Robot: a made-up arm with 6 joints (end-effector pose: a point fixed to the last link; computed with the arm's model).
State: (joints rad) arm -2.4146 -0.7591 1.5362 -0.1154 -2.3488 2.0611
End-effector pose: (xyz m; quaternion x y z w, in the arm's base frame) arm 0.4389 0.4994 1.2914 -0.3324 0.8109 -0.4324 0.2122
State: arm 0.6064 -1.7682 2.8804 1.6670 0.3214 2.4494
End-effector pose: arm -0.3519 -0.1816 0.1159 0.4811 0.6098 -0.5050 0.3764
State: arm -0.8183 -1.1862 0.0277 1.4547 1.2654 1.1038
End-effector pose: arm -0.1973 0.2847 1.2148 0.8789 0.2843 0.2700 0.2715
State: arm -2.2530 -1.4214 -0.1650 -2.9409 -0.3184 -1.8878
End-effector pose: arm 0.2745 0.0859 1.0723 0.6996 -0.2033 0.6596 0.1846
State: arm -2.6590 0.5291 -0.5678 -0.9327 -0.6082 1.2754
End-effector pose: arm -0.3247 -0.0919 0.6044 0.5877 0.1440 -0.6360 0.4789
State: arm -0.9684 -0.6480 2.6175 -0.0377 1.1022 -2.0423
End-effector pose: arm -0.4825 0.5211 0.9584 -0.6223 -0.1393 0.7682 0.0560
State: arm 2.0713 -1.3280 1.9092 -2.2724 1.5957 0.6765
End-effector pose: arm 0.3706 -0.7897 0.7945 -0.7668 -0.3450 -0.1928 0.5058
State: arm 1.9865 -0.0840 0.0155 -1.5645 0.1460 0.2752
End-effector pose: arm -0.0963 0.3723 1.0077 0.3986 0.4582 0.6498 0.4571
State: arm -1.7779 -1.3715 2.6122 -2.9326 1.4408 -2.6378
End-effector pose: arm 0.3463 0.7688 0.4451 0.6943 0.5878 0.4147 0.0226
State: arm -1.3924 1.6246 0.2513 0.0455 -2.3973 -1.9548
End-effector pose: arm -0.0134 -0.5166 0.1219 -0.1298 -0.5723 0.5092 0.6295
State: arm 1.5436 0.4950 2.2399 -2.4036 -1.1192 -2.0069
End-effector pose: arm -0.0744 0.3150 1.5063 0.2446 -0.7657 -0.4756 0.3573
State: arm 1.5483 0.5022 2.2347 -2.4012 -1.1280 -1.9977
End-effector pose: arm -0.0752 0.3234 1.5041 0.2437 -0.7657 -0.4759 0.3574
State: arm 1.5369 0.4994 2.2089 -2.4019 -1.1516 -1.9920
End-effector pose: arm -0.0716 0.3339 1.5032 0.2403 -0.7702 -0.4762 0.3497
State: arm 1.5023 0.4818 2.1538 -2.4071 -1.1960 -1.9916
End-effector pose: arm -0.0613 0.3466 1.5040 0.2335 -0.7806 -0.4760 0.3310
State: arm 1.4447 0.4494 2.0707 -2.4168 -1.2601 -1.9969
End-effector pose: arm -0.0435 0.3599 1.5055 0.2232 -0.7961 -0.4744 0.3022
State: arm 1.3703 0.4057 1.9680 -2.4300 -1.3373 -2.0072
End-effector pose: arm -0.0197 0.3711 1.5064 0.2102 -0.8146 -0.4699 0.2671
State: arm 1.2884 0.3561 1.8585 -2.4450 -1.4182 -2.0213
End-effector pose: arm 0.0070 0.3777 1.5057 0.1957 -0.8333 -0.4627 0.2308
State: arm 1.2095 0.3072 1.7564 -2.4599 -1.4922 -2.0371
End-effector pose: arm 0.0324 0.3788 1.5037 0.1813 -0.8497 -0.4538 0.1980
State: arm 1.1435 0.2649 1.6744 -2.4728 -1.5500 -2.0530
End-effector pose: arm 0.0523 0.3754 1.5015 0.1690 -0.8624 -0.4450 0.1721
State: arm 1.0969 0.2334 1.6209 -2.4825 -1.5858 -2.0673
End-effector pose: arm 0.0645 0.3690 1.5005 0.1601 -0.8707 -0.4385 0.1549
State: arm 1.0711 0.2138 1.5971 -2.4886 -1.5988 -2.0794
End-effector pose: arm 0.0689 0.3614 1.5016 0.1551 -0.8750 -0.4349 0.1459
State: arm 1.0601 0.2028 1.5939 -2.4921 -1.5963 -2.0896
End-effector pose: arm 0.0681 0.3536 1.5042 0.1530 -0.8765 -0.4336 0.1425
